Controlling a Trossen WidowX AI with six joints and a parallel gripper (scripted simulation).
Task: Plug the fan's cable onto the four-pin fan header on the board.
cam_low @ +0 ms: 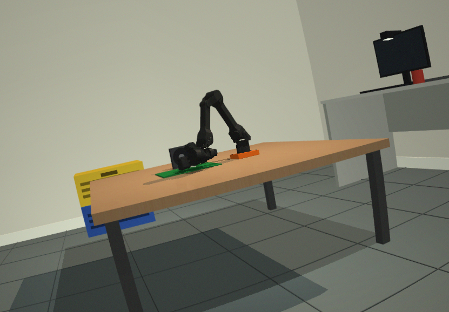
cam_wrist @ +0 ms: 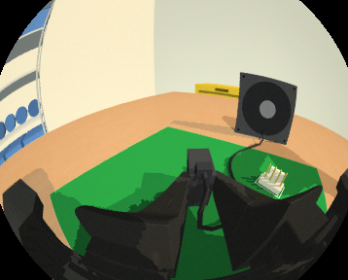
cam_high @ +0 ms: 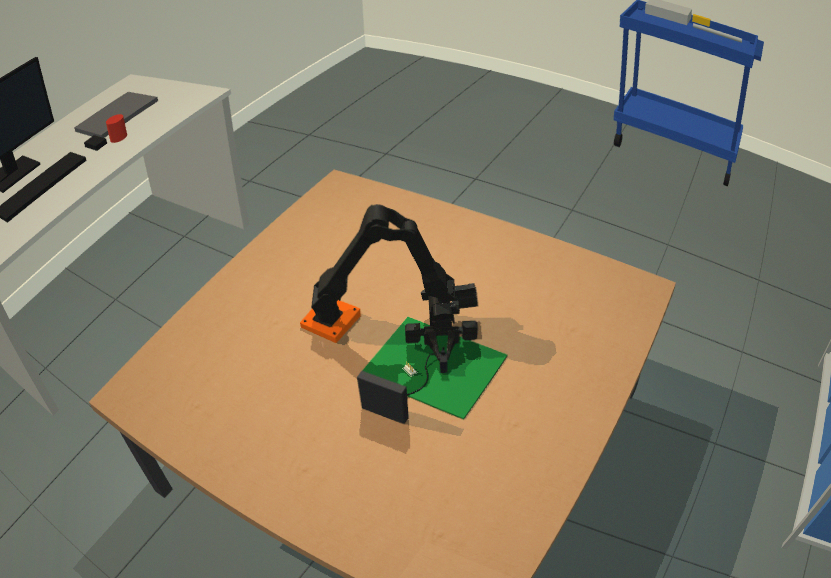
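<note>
Now: the black fan plug 1 cm below my gripper tip. The rest, counted from my gripper tip: white four-pin fan header (7 cm behind, 5 cm to the right, 3 cm below); then green board (2 cm behind, 5 cm below); then black fan (5 cm behind, 19 cm to the right, 3 cm above).
</note>
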